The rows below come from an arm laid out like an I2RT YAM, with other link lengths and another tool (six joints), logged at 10 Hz.
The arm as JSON. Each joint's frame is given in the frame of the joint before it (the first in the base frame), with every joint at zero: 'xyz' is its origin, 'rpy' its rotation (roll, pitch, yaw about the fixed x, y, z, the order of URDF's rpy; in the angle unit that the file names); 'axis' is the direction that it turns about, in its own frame. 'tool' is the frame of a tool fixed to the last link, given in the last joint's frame.
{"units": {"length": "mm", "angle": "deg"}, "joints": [
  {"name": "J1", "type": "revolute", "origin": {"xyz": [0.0, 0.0, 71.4], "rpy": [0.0, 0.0, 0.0]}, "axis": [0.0, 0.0, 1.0]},
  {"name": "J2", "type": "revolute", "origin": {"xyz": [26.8, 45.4, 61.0], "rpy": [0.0, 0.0, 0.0]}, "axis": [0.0, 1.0, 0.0]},
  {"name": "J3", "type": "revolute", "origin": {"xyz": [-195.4, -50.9, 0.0], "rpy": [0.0, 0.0, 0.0]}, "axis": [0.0, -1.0, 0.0]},
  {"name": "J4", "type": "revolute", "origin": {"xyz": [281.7, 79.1, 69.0], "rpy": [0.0, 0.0, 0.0]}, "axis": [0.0, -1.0, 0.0]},
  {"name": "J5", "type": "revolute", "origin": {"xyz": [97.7, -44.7, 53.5], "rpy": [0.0, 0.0, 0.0]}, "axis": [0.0, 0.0, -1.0]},
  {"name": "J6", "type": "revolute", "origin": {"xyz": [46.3, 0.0, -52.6], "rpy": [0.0, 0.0, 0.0]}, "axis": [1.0, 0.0, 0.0]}
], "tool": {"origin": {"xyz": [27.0, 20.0, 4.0], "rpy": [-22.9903, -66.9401, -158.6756]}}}
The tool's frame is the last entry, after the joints.
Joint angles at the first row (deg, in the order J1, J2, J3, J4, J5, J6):
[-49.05, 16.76, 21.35, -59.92, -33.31, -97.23]
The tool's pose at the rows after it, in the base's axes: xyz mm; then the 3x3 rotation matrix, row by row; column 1 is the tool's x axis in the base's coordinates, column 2 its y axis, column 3 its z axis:
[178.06, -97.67, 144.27], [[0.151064, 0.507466, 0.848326], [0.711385, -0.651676, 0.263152], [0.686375, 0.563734, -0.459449]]
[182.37, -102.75, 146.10], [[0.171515, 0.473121, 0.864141], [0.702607, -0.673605, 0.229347], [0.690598, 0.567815, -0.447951]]
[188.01, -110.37, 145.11], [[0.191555, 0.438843, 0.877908], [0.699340, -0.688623, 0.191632], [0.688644, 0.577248, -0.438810]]
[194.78, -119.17, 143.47], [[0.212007, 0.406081, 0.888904], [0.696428, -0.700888, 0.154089], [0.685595, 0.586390, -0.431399]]
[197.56, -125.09, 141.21], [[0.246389, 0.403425, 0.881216], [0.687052, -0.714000, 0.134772], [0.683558, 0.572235, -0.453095]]
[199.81, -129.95, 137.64], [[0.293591, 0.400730, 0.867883], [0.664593, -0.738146, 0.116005], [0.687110, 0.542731, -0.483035]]
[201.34, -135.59, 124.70], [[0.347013, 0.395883, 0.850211], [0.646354, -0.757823, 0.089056], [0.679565, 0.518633, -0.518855]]
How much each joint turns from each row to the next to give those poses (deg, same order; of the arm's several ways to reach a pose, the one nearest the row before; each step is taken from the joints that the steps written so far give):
[-0.01, -0.24, 0.66, 0.42, 0.25, 1.41]
[0.01, 0.93, 0.16, 2.56, 0.90, 2.73]
[-0.04, 1.62, -0.20, 3.72, 1.19, 2.29]
[0.04, 2.65, 0.10, 4.31, 1.36, 2.12]
[-0.06, 3.73, 1.36, 1.41, 1.56, 0.49]
[0.07, 4.07, 1.58, 0.70, 1.87, 1.04]
[-0.01, 3.35, -0.47, 2.15, 2.48, 0.82]

